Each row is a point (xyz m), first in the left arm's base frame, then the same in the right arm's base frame.
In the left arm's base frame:
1: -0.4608 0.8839 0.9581
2: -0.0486 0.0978 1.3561
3: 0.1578 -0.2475 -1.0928
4: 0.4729 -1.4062 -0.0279
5: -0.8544 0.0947 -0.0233
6: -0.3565 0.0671 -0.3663
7: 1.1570 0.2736 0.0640
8: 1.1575 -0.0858 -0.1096
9: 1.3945 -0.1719 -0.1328
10: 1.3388 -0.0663 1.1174
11: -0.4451 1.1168 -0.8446
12: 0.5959 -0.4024 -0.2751
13: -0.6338 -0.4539 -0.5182
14: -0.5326 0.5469 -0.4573
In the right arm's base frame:
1: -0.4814 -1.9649 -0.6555
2: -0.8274 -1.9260 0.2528
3: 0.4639 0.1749 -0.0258
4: -0.0818 -0.3205 1.3999
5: 0.5789 -1.3218 -0.2048
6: 0.3841 -0.7487 -0.2040
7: -1.1037 -0.2070 -0.0971
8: -0.9151 -0.0217 0.2020
9: -1.0673 0.1504 0.3086
10: -1.7475 -0.8829 0.5248
11: 0.4518 -0.5653 -1.3443
12: -0.2983 -0.1861 0.3905
13: 0.8213 -0.7258 0.2200
14: 0.4510 -0.8469 -0.7093

